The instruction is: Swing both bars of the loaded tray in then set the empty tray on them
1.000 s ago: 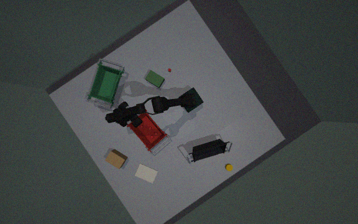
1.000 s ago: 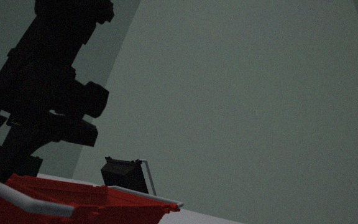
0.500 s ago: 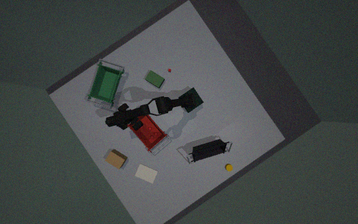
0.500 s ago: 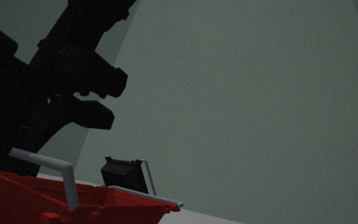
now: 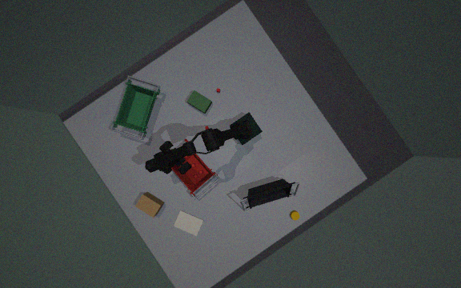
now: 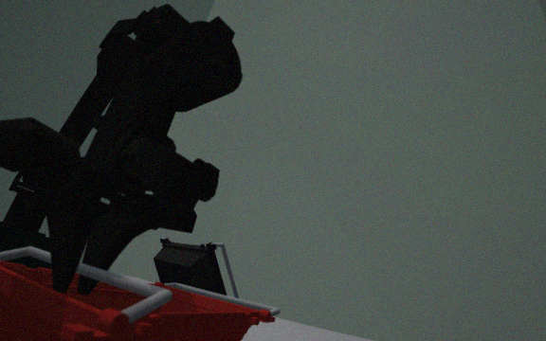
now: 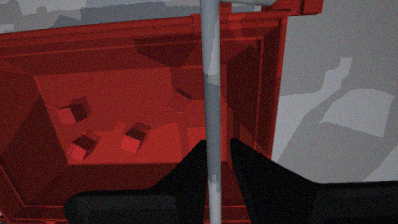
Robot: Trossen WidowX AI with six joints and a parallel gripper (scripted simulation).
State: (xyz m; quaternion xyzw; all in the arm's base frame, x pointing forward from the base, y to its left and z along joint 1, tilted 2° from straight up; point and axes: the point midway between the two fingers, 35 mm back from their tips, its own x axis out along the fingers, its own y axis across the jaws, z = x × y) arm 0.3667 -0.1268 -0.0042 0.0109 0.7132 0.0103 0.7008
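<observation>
Now: gripper tip 500 mm to the right of the black tray, 230 mm past it and 20 mm below it. The rest, counted from my gripper tip: white slab 320 mm to the left, 230 mm ahead, 50 mm below; then tan box 320 mm ahead, 90 mm to the left, 20 mm below; then green block 290 mm behind, 170 mm to the right, 30 mm below.
</observation>
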